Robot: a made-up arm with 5 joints.
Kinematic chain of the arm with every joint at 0, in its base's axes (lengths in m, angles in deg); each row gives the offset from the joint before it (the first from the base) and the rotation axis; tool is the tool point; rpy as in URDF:
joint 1: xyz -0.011 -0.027 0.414 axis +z
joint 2: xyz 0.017 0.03 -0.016 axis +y
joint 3: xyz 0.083 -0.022 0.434 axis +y
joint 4: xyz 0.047 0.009 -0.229 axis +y
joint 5: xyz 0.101 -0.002 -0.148 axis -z
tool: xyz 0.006 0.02 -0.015 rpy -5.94 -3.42 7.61
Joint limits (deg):
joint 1: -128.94..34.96
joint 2: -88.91..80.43
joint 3: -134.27..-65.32
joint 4: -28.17..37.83
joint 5: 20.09..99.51
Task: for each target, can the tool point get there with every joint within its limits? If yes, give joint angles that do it. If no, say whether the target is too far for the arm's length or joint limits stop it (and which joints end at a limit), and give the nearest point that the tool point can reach.
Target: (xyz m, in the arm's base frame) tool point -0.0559 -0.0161 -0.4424
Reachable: no: joint limits stop it (at a limit: joint 1, joint 2, joint 3, joint 4) | nearest point -0.2493 -0.3315 -0.0389 | short by 0.547 m
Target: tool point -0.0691 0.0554 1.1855
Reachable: yes | joints -38.63 -41.83 -99.47 -0.90 34.27
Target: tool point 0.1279 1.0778 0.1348
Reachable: no: too far | nearest point 0.0888 0.7666 0.5607 | short by 0.529 m
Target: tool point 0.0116 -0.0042 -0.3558
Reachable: no: joint limits stop it (at a limit: joint 1, joint 2, joint 3, joint 4) | nearest point 0.3000 0.2047 -0.0403 | short by 0.476 m
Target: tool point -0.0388 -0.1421 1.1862
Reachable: yes | joints -115.30 -28.52 -103.85 16.92 47.61
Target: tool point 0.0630 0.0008 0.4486
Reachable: no: joint limits stop it (at a limit: joint 1, joint 2, joint 3, joint 4, joint 5) | nearest point 0.1787 0.1573 0.8900 | short by 0.482 m
